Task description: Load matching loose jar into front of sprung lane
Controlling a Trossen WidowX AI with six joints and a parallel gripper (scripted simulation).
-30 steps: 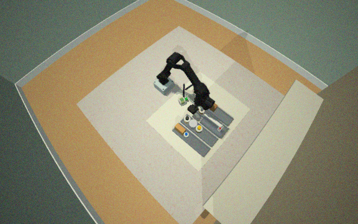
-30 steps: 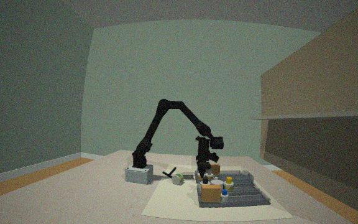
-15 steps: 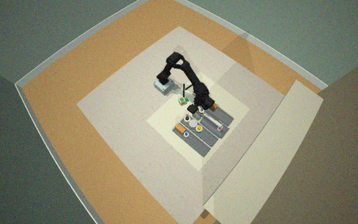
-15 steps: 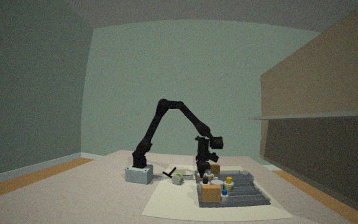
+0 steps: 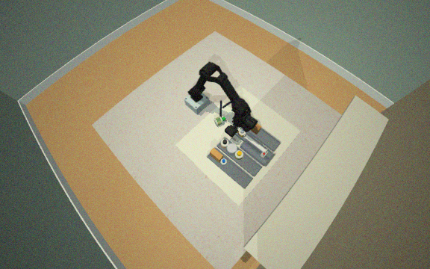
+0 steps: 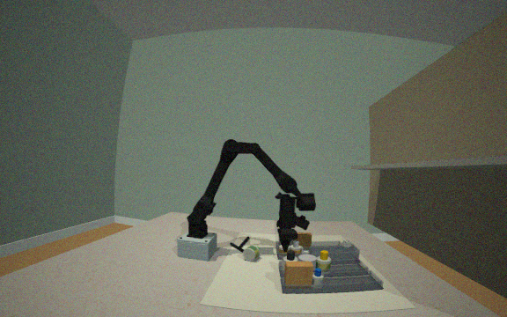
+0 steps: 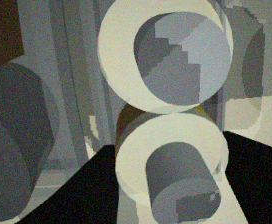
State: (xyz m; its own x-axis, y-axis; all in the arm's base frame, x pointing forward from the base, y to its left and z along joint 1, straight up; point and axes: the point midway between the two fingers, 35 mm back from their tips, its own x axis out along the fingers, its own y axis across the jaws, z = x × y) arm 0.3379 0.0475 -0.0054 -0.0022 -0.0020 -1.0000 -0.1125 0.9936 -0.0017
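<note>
Now: the green-banded jar 120 mm behind my gripper tip, 30 mm to the right of it and 10 mm below it. The rest, counted from my gripper tip: shelf: 510 mm ahead, 20 mm to the left, 340 mm above; then grey lane rack: 150 mm ahead, 10 mm to the right, 10 mm below.
</note>
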